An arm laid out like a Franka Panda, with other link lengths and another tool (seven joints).
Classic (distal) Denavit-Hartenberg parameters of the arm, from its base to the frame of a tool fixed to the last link. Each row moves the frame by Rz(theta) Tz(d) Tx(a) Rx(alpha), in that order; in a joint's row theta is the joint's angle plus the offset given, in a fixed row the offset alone. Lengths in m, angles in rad.
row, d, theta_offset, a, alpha
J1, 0.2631, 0, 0, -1.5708
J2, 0, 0, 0, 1.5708
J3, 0.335, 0, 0.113, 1.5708
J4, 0, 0, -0.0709, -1.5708
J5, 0.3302, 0, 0, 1.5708
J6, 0, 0, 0.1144, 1.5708
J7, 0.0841, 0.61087, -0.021, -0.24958
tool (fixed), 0.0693, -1.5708, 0, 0
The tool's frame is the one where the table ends.
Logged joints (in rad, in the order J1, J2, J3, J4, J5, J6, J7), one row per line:
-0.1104 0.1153 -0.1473 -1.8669 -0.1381 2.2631 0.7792
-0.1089 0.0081 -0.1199 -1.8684 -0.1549 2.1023 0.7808
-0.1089 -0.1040 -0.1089 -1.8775 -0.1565 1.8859 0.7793
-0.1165 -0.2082 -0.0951 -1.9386 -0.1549 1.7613 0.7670
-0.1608 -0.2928 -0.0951 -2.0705 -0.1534 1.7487 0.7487
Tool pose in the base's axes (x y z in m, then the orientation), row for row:
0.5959 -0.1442 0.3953 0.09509 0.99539 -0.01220 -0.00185
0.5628 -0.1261 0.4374 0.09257 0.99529 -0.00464 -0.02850
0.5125 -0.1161 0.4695 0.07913 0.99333 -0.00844 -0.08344
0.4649 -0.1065 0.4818 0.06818 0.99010 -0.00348 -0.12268
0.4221 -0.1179 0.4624 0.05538 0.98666 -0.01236 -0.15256
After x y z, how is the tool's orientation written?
As a quaternion, w x y z.
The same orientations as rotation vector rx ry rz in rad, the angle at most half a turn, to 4 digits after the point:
2.9509 -0.0362 -0.0055
2.9549 -0.0138 -0.0846
2.9726 -0.0253 -0.2497
2.9823 -0.0105 -0.3695
2.9950 -0.0375 -0.4631

